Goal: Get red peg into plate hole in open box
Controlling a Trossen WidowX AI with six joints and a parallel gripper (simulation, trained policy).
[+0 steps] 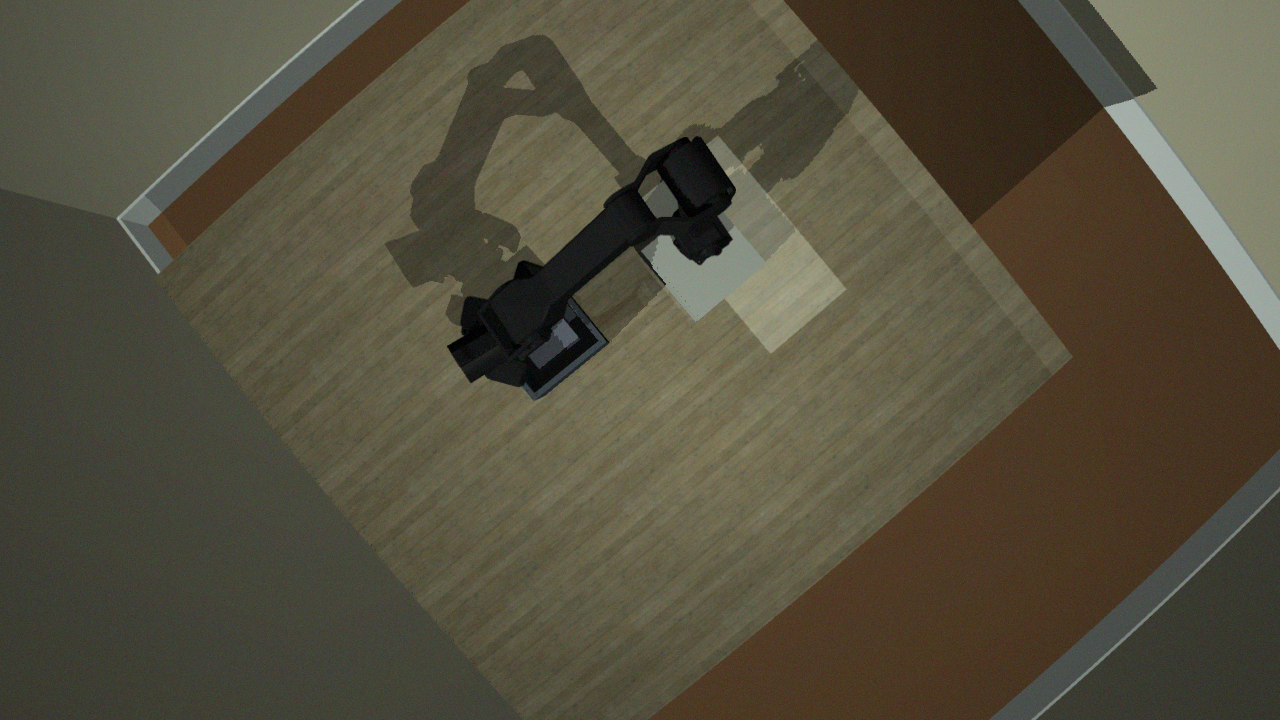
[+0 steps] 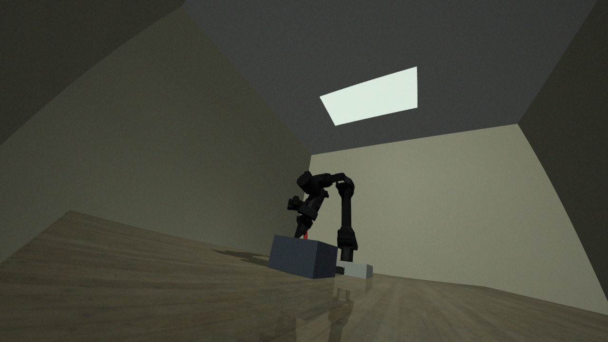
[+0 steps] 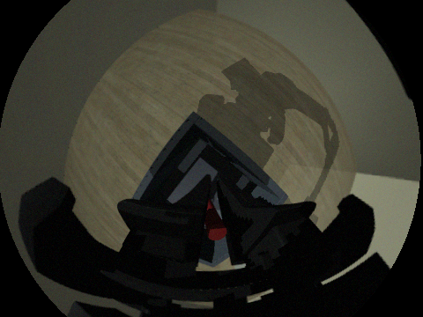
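The red peg is 1 cm behind my gripper tip and 3 cm to the left of it. Round my gripper tip: grey plate 1 cm behind, 4 cm to the left, 5 cm below; then dark box 1 cm behind, 4 cm to the left, 7 cm below.
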